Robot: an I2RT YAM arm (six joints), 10 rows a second.
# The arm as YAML. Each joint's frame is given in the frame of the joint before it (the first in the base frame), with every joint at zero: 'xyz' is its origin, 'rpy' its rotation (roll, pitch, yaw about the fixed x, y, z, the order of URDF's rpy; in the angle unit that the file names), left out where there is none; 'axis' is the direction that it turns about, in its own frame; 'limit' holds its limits. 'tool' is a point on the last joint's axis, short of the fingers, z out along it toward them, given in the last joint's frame.
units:
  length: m
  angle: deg
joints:
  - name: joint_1
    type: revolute
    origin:
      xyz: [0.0, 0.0, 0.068]
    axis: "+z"
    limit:
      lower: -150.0
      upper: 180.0
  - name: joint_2
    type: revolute
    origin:
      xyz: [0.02, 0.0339, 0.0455]
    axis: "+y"
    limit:
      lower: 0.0
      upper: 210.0
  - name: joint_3
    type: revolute
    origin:
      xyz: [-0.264, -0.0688, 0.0]
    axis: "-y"
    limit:
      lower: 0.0
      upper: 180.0
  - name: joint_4
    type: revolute
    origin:
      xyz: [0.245, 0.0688, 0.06]
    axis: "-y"
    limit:
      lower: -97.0
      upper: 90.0
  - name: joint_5
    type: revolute
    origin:
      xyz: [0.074, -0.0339, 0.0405]
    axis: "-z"
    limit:
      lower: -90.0
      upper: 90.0
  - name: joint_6
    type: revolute
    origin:
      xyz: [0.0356, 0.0, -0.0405]
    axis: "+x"
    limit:
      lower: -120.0
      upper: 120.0
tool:
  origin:
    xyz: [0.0, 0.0, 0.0]
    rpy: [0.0, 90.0, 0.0]
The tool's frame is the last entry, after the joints.
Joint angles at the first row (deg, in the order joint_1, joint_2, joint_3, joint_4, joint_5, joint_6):
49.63, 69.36, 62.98, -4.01, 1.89, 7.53
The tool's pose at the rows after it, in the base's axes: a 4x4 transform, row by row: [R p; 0 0 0 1], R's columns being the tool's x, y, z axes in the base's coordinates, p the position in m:
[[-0.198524, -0.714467, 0.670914, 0.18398], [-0.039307, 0.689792, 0.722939, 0.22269], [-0.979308, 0.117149, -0.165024, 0.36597], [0, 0, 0, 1]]
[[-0.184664, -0.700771, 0.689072, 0.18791], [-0.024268, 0.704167, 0.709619, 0.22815], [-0.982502, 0.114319, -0.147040, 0.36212], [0, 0, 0, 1]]
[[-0.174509, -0.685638, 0.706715, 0.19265], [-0.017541, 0.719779, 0.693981, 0.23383], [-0.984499, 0.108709, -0.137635, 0.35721], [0, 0, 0, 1]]
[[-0.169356, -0.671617, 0.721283, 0.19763], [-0.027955, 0.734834, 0.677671, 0.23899], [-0.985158, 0.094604, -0.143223, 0.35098], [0, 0, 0, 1]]
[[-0.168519, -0.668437, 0.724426, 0.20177], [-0.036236, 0.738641, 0.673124, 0.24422], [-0.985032, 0.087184, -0.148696, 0.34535], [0, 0, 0, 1]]
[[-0.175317, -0.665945, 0.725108, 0.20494], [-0.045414, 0.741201, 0.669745, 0.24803], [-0.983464, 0.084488, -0.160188, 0.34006], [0, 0, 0, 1]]
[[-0.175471, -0.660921, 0.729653, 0.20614], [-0.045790, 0.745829, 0.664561, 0.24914], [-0.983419, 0.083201, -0.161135, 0.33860], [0, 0, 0, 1]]
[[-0.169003, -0.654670, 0.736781, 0.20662], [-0.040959, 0.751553, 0.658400, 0.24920], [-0.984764, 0.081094, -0.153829, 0.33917], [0, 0, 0, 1]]
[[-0.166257, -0.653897, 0.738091, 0.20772], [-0.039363, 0.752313, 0.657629, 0.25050], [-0.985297, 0.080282, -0.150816, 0.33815], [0, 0, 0, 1]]
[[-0.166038, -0.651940, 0.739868, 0.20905], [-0.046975, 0.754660, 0.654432, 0.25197], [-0.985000, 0.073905, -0.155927, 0.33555], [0, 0, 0, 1]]
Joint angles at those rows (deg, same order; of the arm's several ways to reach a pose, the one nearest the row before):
50.89, 69.98, 61.34, -0.89, 3.70, 7.44
51.16, 71.33, 60.90, 1.93, 5.26, 7.42
51.31, 72.93, 60.64, 4.32, 6.76, 7.25
51.33, 74.57, 60.53, 5.72, 8.03, 6.66
51.38, 76.12, 60.53, 6.94, 8.38, 6.33
51.38, 77.32, 60.53, 7.46, 8.54, 6.31
51.37, 77.71, 60.53, 7.79, 8.93, 6.31
51.37, 77.78, 60.53, 8.27, 9.47, 6.20
51.38, 78.17, 60.53, 8.84, 9.56, 6.13
51.37, 78.67, 60.47, 9.10, 9.76, 5.85

